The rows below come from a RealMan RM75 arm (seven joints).
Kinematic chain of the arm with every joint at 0, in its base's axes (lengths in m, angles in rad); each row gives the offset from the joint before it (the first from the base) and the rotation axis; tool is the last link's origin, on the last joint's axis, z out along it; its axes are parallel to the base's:
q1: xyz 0 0 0.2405 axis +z
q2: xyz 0 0 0 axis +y
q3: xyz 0 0 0.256 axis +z
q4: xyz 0 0 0 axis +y
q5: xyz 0 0 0.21 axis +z
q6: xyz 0 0 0 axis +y
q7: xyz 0 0 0.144 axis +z
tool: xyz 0 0 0
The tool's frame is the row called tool.
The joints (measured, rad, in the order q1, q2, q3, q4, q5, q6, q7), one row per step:
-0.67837 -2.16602 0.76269 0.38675 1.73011 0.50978 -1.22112
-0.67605 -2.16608 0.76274 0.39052 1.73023 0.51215 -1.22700
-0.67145 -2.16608 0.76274 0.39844 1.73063 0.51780 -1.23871
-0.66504 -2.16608 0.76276 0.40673 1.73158 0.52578 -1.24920
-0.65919 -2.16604 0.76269 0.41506 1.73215 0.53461 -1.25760
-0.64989 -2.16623 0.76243 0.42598 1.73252 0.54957 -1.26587
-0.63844 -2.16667 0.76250 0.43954 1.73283 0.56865 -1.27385
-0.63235 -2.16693 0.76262 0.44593 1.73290 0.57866 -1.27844
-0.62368 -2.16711 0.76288 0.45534 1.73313 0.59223 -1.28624
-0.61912 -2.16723 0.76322 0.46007 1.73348 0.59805 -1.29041
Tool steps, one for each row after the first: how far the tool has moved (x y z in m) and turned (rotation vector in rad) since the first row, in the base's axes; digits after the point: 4 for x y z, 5 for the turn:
-0.0002 -0.0001 0.0008 0.00245 -0.00476 0.00199
-0.0005 -0.0001 0.0024 0.00722 -0.01447 0.00507
-0.0013 -0.0008 0.0039 0.01061 -0.02396 0.00728
-0.0016 -0.0013 0.0055 0.01353 -0.03252 0.00725
-0.0023 -0.0026 0.0072 0.01544 -0.04396 0.00516
-0.0030 -0.0042 0.0092 0.01679 -0.05653 0.00057
-0.0034 -0.0053 0.0100 0.01695 -0.06368 -0.00113
-0.0041 -0.0067 0.0115 0.01780 -0.07401 -0.00265
-0.0046 -0.0075 0.0122 0.01843 -0.07854 -0.00258

